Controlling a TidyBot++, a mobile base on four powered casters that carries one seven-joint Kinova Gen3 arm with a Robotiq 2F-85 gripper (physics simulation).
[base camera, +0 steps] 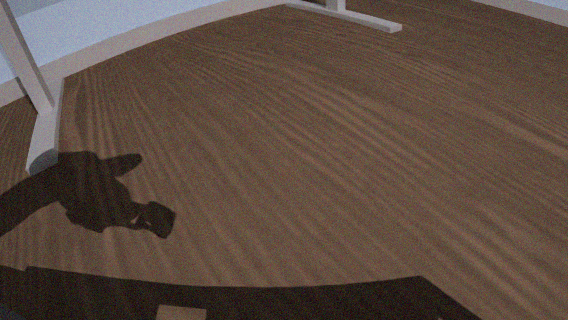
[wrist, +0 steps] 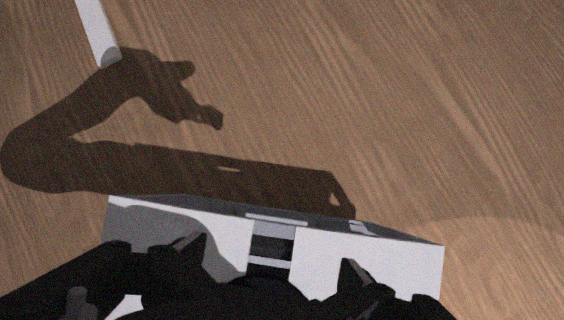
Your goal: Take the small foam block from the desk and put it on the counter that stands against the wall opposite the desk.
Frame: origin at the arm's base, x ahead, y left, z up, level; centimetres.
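Seen in the pictures: gripper, fingertip midpoint: [wrist: 271,261].
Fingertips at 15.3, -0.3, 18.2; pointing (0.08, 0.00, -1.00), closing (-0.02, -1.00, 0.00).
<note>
A point is followed by its place in that frame, as x, y, z.
My gripper [wrist: 271,261] {15.3, -0.3, 18.2} is open and empty at the bottom of the wrist view, with its two black fingers wide apart above my white base. A white leg with a long foot [base camera: 44,132] [wrist: 96,30], like that of a desk, stands at the left in the base view and shows at the top left of the wrist view. A second white foot [base camera: 357,18] lies at the top of the base view. No table top shows, so I cannot tell for certain that these belong to the desk. The foam block and the counter do not show in either view.
A pale wall [base camera: 115,22] {135.4, 79.8, -25.0} with a light skirting board [base camera: 150,41] {142.0, 68.4, -39.2} runs behind the white legs. Another stretch of skirting board [base camera: 530,11] {177.1, -147.1, -36.7} is at the top right. The dark shadow of my arm [base camera: 95,192] [wrist: 200,167] falls on the brown wooden floor [base camera: 320,165] {49.7, -2.3, -39.7} [wrist: 350,110] {47.3, -17.7, -39.6}.
</note>
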